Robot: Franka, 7 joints.
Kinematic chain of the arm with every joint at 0, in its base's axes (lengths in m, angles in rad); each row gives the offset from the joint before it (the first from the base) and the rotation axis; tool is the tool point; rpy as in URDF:
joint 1: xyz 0 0 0.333 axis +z
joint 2: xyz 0 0 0 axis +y
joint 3: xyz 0 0 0.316 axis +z
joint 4: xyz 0.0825 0 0 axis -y
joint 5: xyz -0.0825 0 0.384 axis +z
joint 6: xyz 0 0 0 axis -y
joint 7: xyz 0.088 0 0 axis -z
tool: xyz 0 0 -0.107 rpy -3.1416 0 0
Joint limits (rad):
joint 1: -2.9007..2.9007
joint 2: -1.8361..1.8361
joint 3: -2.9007..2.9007
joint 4: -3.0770..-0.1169
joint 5: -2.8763..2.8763
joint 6: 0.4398..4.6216
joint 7: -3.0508..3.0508
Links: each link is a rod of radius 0.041 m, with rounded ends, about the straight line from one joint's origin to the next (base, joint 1, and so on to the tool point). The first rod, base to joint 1, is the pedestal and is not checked.
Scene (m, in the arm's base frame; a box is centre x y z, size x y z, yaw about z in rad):
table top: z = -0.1
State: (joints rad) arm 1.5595 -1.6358 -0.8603 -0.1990 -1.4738 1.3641 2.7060
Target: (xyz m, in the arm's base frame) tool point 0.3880 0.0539 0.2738
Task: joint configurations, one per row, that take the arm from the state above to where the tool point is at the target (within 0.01 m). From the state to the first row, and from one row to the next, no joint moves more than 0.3 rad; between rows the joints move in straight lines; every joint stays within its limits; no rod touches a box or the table.
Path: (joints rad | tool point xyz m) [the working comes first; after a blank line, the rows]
Joints at the target: 1.8725 -1.7664 -1.4116 -2.2466 -0.8760 0.8465 2.7060
Straight joint move there: clear.

1: 1.6042 -1.6545 -0.9391 -0.4915 -1.3884 1.2902 2.7060 | 0.2896 -0.7225 0.3109
2: 1.6489 -1.6731 -1.0178 -0.7840 -1.3030 1.2162 2.7060 | 0.4159 -0.6278 0.3432
3: 1.6936 -1.6918 -1.0966 -1.0766 -1.2176 1.1423 2.7060 | 0.5086 -0.4948 0.3531
4: 1.7384 -1.7104 -1.1753 -1.3691 -1.1322 1.0684 2.7060 | 0.5539 -0.3403 0.3443
5: 1.7831 -1.7291 -1.2541 -1.6616 -1.0468 0.9944 2.7060 | 0.5459 -0.1846 0.3230
6: 1.8278 -1.7478 -1.3328 -1.9541 -0.9614 0.9205 2.7060 | 0.4870 -0.0475 0.2971
7: 1.8725 -1.7664 -1.4116 -2.2466 -0.8760 0.8465 2.7060 | 0.3880 0.0539 0.2738

